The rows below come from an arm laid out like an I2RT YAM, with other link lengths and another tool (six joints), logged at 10 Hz.
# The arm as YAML. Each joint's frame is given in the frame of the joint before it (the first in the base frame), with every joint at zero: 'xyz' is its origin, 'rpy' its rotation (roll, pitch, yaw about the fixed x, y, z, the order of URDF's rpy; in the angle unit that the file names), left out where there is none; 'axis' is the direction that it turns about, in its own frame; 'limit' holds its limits. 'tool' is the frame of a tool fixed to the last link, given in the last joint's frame.
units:
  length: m
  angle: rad
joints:
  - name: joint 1
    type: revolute
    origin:
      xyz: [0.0, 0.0, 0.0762]
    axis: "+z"
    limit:
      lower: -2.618
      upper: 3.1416
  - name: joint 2
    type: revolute
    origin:
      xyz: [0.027, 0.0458, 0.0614]
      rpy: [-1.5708, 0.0, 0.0]
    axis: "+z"
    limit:
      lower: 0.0
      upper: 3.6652
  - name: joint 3
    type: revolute
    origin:
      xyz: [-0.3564, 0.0, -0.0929]
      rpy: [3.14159, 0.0, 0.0]
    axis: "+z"
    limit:
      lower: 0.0
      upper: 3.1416
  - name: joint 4
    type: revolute
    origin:
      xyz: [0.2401, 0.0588, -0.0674]
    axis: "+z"
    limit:
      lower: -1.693
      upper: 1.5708
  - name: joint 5
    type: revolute
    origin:
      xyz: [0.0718, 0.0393, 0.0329]
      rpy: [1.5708, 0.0, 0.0]
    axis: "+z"
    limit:
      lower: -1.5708
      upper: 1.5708
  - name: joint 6
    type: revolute
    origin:
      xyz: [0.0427, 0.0, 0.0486]
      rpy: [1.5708, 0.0, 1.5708]
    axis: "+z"
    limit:
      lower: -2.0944
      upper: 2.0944
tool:
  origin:
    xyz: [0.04, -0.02, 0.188]
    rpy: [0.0, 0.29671, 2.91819]
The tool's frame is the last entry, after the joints.
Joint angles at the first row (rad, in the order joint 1, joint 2, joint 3, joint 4, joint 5, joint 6):
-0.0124, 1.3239, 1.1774, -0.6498, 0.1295, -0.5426
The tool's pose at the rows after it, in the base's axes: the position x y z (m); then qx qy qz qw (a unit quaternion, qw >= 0):
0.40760, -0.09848, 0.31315, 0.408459, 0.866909, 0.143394, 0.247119
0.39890, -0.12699, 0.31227, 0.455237, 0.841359, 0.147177, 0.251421
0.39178, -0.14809, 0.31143, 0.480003, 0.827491, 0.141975, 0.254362
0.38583, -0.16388, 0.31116, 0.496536, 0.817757, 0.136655, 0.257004
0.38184, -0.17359, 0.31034, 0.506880, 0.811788, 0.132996, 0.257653
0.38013, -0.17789, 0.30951, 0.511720, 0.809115, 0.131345, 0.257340
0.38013, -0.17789, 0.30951, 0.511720, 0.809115, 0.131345, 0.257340
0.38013, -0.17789, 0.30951, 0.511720, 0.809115, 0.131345, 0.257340
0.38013, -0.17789, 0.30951, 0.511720, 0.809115, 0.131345, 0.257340
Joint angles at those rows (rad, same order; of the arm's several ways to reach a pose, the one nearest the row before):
-0.0757, 1.3243, 1.1774, -0.6502, 0.1314, -0.5209
-0.1425, 1.3247, 1.1774, -0.6502, 0.1310, -0.4717
-0.1951, 1.3266, 1.1774, -0.6502, 0.1310, -0.4644
-0.2356, 1.3277, 1.1774, -0.6494, 0.1310, -0.4648
-0.2607, 1.3296, 1.1774, -0.6498, 0.1310, -0.4652
-0.2718, 1.3316, 1.1774, -0.6502, 0.1310, -0.4648
-0.2718, 1.3316, 1.1774, -0.6502, 0.1310, -0.4648
-0.2718, 1.3316, 1.1774, -0.6502, 0.1310, -0.4648
-0.2718, 1.3316, 1.1774, -0.6502, 0.1310, -0.4648

